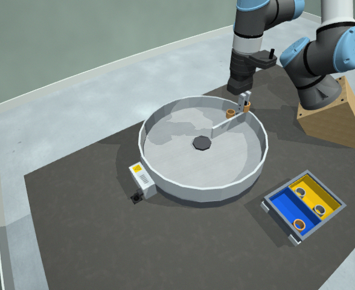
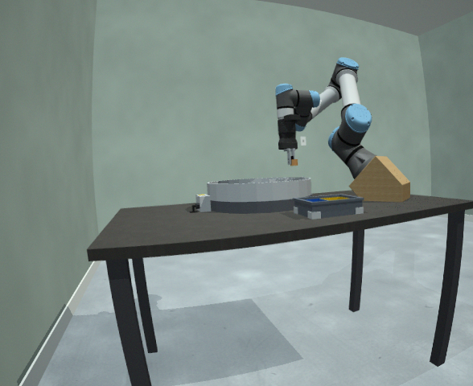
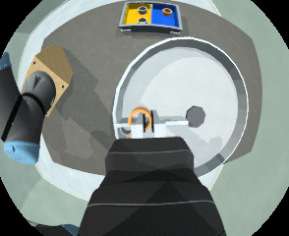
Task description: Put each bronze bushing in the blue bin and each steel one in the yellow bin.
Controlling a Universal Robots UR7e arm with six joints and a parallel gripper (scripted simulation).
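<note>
Now: hand 70 mm short of the bin, 310 mm to the right of it and 150 mm above it. From my hand the other things lie so: turntable 130 mm ahead, 50 mm to the right, 130 mm below.
</note>
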